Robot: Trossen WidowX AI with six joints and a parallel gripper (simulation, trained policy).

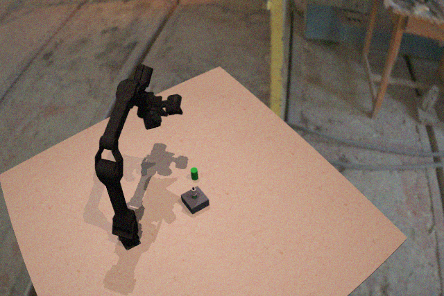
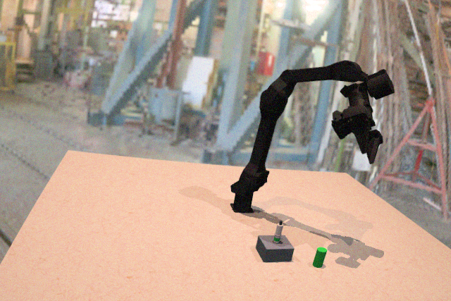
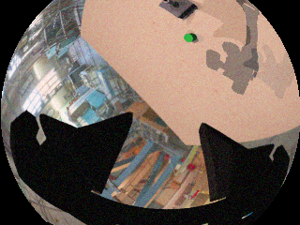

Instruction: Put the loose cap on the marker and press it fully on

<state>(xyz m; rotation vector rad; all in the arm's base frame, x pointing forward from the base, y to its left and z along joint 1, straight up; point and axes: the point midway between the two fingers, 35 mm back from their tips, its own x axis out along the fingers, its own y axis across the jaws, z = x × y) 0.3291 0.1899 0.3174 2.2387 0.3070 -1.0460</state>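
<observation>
Now: gripper tip 270 mm above the green cap, 70 mm to the left of it and 10 mm short of it. From my gripper tip the other things lie so: holder block 270 mm below, 180 mm to the right, 50 mm behind.
</observation>
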